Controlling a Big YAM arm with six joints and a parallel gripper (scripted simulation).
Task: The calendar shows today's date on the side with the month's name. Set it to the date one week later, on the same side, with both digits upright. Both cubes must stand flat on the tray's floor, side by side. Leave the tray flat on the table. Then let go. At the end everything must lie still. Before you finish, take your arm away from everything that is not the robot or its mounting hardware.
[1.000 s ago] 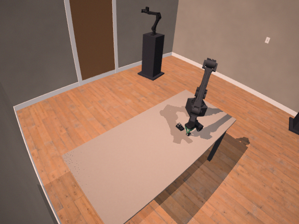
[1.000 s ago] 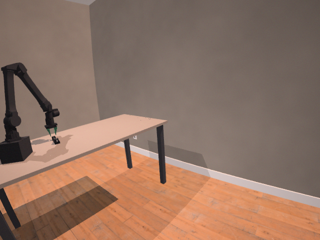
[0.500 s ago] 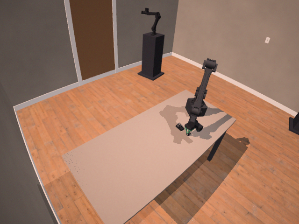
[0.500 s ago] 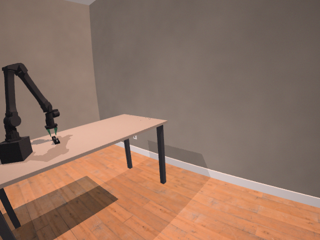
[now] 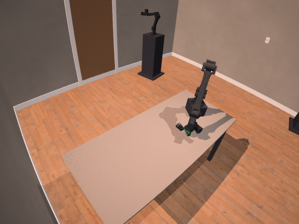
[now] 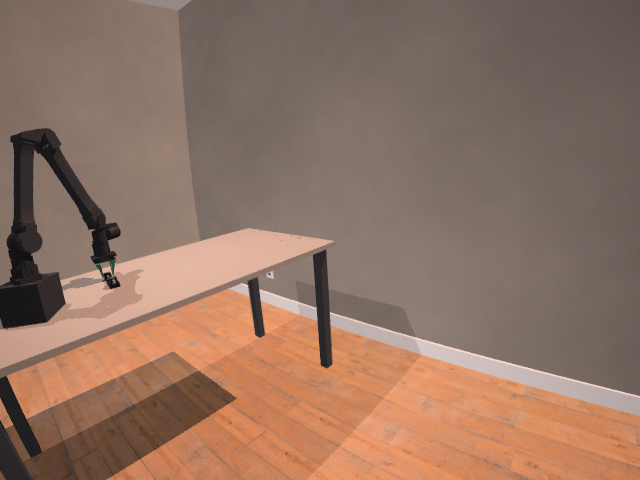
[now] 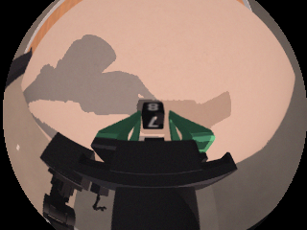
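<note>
Now: the dark calendar tray 100 mm to the right of my hand, 30 mm behind it and 10 mm below it.
</note>
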